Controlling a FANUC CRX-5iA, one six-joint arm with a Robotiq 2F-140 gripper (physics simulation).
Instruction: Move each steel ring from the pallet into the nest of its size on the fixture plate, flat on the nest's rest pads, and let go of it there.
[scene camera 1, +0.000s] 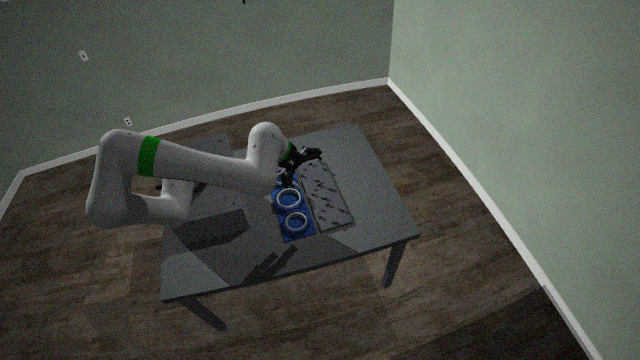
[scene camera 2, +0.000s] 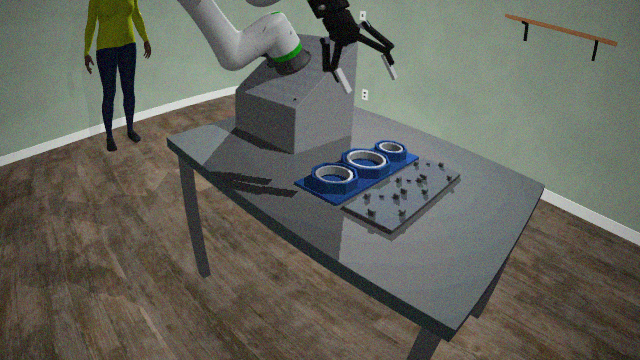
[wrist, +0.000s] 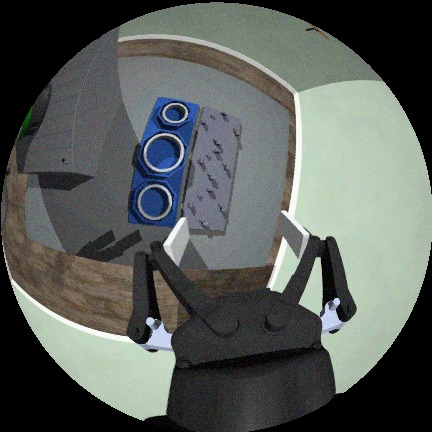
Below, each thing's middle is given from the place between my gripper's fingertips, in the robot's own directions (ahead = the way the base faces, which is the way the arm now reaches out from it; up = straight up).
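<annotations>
Grey fixture plate (scene camera 2: 387, 218): my hand is 320 mm above it, 70 mm short of it and 150 mm to the right of it.
</annotations>
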